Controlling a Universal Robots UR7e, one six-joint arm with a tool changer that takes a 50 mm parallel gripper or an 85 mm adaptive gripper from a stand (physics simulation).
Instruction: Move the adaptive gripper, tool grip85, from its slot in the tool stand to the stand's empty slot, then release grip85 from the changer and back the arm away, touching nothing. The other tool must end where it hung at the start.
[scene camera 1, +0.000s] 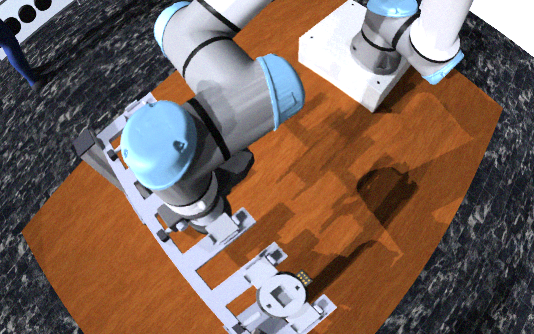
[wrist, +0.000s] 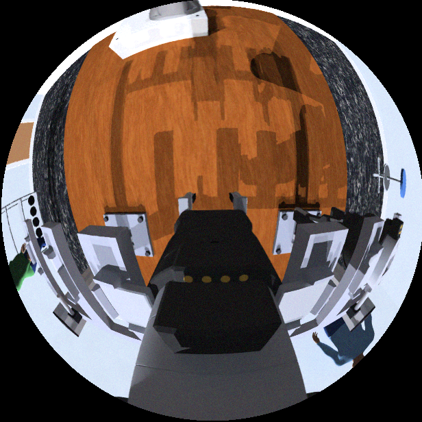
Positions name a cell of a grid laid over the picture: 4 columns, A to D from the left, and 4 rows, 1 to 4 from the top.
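There's an adaptive gripper grip85 (scene camera 1: C4), and it's 46 cm from the lens.
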